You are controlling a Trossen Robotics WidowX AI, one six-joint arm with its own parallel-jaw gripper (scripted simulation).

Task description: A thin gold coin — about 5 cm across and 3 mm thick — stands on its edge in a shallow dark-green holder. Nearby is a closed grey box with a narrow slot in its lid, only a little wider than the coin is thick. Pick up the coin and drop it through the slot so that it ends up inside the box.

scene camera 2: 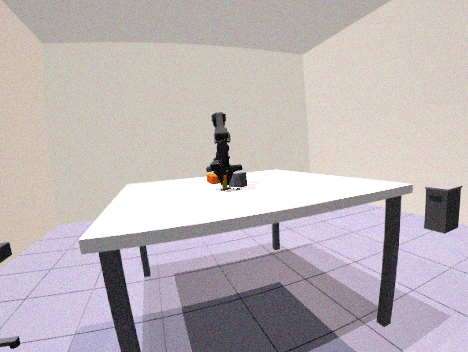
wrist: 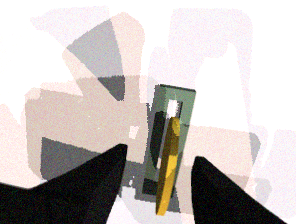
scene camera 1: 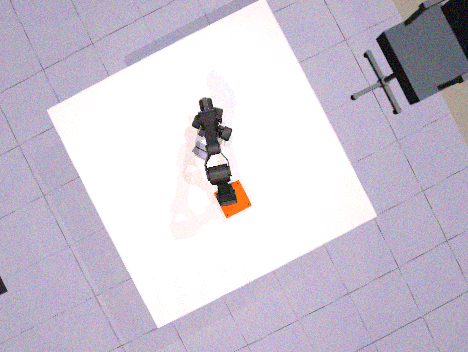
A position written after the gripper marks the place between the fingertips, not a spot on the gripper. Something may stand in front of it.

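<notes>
Gold coin [wrist: 170, 150], visible. The gripper [wrist: 160, 158], visible.
</notes>
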